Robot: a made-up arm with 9 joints. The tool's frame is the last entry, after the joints.
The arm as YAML. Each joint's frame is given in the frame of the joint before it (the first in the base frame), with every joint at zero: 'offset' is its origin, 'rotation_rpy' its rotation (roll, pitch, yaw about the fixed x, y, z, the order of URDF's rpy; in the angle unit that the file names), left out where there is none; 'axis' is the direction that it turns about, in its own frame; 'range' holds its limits. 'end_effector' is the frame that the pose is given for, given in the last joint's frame.
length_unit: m
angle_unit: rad
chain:
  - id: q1
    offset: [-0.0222, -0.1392, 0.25]
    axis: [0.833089, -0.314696, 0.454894]
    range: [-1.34, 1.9]
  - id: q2
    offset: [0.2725, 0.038, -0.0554]
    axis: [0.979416, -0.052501, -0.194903]
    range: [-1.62, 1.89]
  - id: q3
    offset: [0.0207, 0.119, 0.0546]
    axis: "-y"
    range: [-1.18, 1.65]
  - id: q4
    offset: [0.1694, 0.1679, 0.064]
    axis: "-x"
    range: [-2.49, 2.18]
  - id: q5
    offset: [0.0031, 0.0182, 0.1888]
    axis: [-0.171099, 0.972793, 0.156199]
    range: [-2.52, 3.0]
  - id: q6
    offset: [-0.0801, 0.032, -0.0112]
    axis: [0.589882, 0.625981, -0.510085]
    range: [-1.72, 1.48]
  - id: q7
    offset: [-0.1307, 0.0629, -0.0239]
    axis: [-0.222, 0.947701, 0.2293]
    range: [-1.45, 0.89]
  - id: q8
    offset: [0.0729, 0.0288, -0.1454]
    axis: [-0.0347, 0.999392, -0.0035]
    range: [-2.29, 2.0]
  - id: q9
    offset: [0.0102, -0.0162, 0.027]
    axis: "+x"
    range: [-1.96, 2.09]
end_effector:
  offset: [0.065, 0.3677, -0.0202]
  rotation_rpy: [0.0, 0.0, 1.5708]
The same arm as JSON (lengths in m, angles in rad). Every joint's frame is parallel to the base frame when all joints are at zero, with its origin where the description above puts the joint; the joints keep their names.
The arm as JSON. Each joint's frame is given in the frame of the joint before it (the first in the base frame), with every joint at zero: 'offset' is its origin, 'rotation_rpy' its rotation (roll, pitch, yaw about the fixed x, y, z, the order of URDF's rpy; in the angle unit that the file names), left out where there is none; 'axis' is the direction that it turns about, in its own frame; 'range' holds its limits. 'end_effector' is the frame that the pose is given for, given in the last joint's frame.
{"length_unit": "m", "angle_unit": "rad", "chain": [{"id": "q1", "offset": [-0.0222, -0.1392, 0.25], "axis": [0.833089, -0.314696, 0.454894], "range": [-1.34, 1.9]}, {"id": "q2", "offset": [0.2725, 0.038, -0.0554], "axis": [0.979416, -0.052501, -0.194903], "range": [-1.62, 1.89]}, {"id": "q3", "offset": [0.0207, 0.119, 0.0546], "axis": "-y", "range": [-1.18, 1.65]}, {"id": "q4", "offset": [0.1694, 0.1679, 0.064], "axis": "-x", "range": [-2.49, 2.18]}, {"id": "q5", "offset": [0.0031, 0.0182, 0.1888], "axis": [-0.171099, 0.972793, 0.156199], "range": [-2.52, 3.0]}, {"id": "q6", "offset": [-0.0801, 0.032, -0.0112], "axis": [0.589882, 0.625981, -0.510085], "range": [-1.72, 1.48]}, {"id": "q7", "offset": [-0.1307, 0.0629, -0.0239], "axis": [-0.222, 0.947701, 0.2293], "range": [-1.45, 0.89]}, {"id": "q8", "offset": [0.0729, 0.0288, -0.1454], "axis": [-0.0347, 0.999392, -0.0035], "range": [-2.29, 2.0]}, {"id": "q9", "offset": [0.0102, -0.0162, 0.027], "axis": "+x", "range": [-1.96, 2.09]}], "end_effector": {"offset": [0.065, 0.3677, -0.0202], "rotation_rpy": [0.0, 0.0, 1.5708]}}
